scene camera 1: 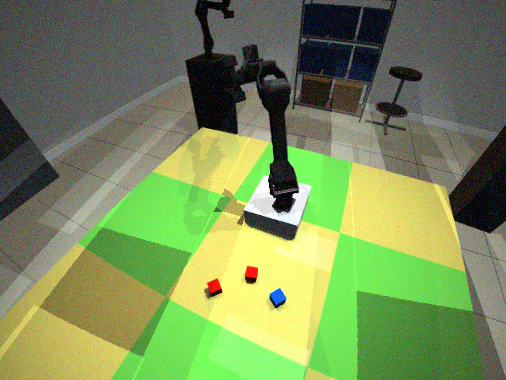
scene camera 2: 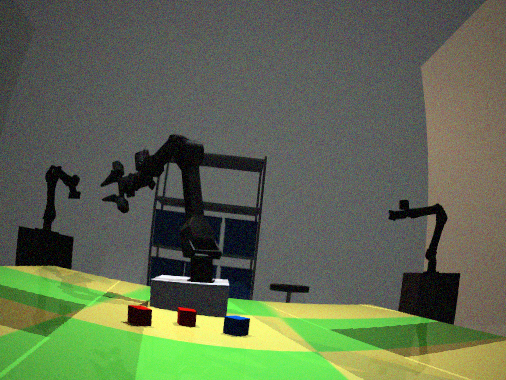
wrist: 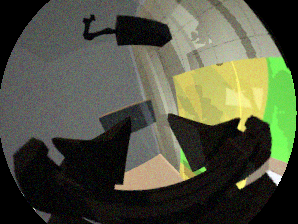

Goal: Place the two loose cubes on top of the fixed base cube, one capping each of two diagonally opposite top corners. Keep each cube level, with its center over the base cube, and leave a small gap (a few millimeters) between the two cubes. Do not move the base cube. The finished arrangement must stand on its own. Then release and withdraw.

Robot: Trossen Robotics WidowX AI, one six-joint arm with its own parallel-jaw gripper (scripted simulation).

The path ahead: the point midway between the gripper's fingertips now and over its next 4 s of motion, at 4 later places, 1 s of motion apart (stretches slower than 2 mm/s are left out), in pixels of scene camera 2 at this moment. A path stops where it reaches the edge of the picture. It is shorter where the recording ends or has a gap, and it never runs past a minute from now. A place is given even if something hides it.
The gripper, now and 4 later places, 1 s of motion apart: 101, 193; 37, 205; 52, 232; 141, 264; 139, 303
